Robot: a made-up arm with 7 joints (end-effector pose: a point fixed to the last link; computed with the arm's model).
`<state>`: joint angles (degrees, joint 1 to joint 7).
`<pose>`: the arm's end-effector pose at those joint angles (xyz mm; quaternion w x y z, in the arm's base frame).
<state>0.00 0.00 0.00 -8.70 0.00 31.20 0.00</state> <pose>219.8 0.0 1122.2 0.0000 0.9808 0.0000 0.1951</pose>
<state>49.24 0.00 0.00 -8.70 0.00 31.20 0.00</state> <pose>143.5 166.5 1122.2 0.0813 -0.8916 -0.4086 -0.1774</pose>
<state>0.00 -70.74 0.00 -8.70 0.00 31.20 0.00</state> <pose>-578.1 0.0 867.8 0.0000 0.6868 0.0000 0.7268</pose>
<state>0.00 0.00 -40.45 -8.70 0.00 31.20 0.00</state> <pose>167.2 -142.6 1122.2 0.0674 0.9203 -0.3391 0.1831</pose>
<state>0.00 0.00 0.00 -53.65 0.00 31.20 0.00</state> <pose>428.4 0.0 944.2 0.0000 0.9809 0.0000 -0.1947</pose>
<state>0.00 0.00 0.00 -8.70 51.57 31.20 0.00</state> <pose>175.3 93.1 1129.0 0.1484 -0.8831 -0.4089 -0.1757</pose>
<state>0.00 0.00 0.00 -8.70 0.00 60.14 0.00</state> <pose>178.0 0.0 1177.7 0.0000 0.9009 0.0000 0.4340</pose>
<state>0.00 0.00 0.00 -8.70 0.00 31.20 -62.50</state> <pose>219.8 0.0 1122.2 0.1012 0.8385 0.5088 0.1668</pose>
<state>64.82 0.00 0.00 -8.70 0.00 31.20 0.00</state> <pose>93.5 198.9 1122.2 0.1046 -0.8280 -0.5257 -0.1647</pose>
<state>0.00 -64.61 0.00 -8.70 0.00 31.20 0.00</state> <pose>-528.4 0.0 927.1 0.0000 0.7247 0.0000 0.6891</pose>
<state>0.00 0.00 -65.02 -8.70 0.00 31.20 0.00</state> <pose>92.8 -199.2 1122.2 0.1049 0.8271 -0.5271 0.1645</pose>
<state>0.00 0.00 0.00 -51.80 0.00 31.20 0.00</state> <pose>423.0 0.0 954.4 0.0000 0.9839 0.0000 -0.1788</pose>
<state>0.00 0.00 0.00 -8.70 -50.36 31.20 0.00</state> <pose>177.2 -91.6 1128.7 0.1452 0.8876 -0.3999 0.1766</pose>
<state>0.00 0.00 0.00 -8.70 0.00 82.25 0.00</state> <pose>130.7 0.0 1202.3 0.0000 0.8010 0.0000 0.5987</pose>
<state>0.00 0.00 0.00 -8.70 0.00 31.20 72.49</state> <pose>219.8 0.0 1122.2 0.1153 -0.7910 0.5799 -0.1573</pose>
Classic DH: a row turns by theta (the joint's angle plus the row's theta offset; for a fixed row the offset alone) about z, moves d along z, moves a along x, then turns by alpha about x. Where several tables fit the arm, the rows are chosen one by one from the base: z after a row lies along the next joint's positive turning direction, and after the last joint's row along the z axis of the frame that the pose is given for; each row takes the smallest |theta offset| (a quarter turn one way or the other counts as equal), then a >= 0, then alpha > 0; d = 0 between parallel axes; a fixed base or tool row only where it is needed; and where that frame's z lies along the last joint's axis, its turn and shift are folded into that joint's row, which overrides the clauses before.
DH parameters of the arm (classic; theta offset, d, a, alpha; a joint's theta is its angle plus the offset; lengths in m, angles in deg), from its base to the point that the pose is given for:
joint 1: 0 0.433 0 -90
joint 2: 0 0 0 90
joint 3: 0 0.348 0.109 90
joint 4: 0 0 -0.061 -90
joint 5: 0 0.282 0 90
joint 6: 0 0 0.139 90
joint 7: 0 0 0 0

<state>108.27 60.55 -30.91 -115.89 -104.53 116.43 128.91</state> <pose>64.6 450.8 140.7 0.2023 0.5763 0.3979 0.6846</pose>
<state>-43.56 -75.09 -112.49 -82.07 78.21 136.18 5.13</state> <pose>-662.2 79.3 294.5 0.2019 0.4466 0.3727 -0.7880</pose>
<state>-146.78 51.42 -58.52 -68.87 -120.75 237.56 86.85</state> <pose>-478.7 -94.2 553.8 0.2245 0.5327 -0.8106 -0.0935</pose>
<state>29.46 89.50 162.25 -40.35 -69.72 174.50 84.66</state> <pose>586.7 265.5 685.0 0.8483 -0.2300 0.3724 0.2981</pose>
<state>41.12 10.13 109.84 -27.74 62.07 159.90 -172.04</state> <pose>12.7 255.8 1109.0 0.3890 0.2388 -0.1683 -0.8737</pose>
